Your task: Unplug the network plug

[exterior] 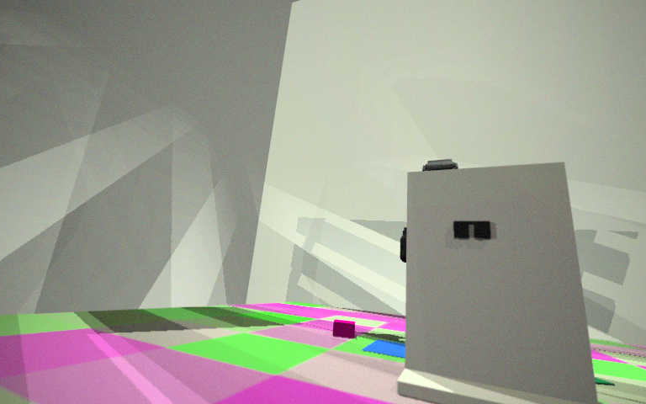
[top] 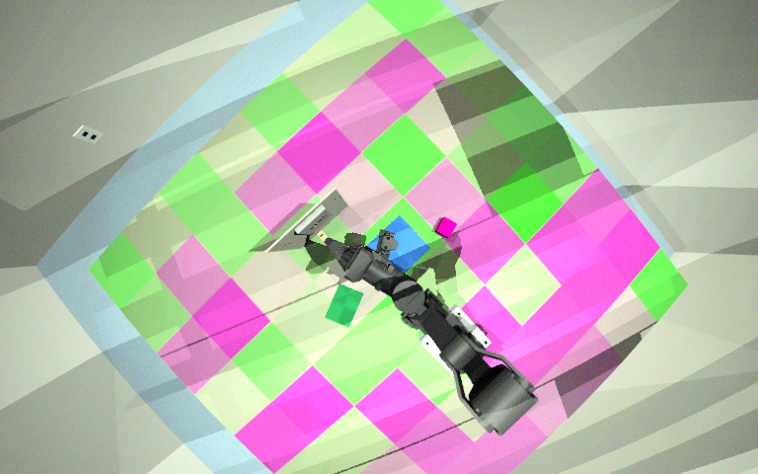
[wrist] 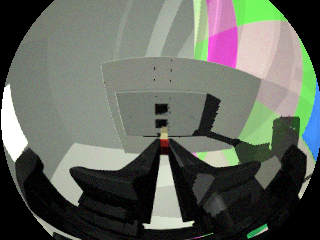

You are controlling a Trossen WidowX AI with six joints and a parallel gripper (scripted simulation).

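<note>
The grey panel is 60 mm below my gripper tip and 60 mm ahead of it.
</note>
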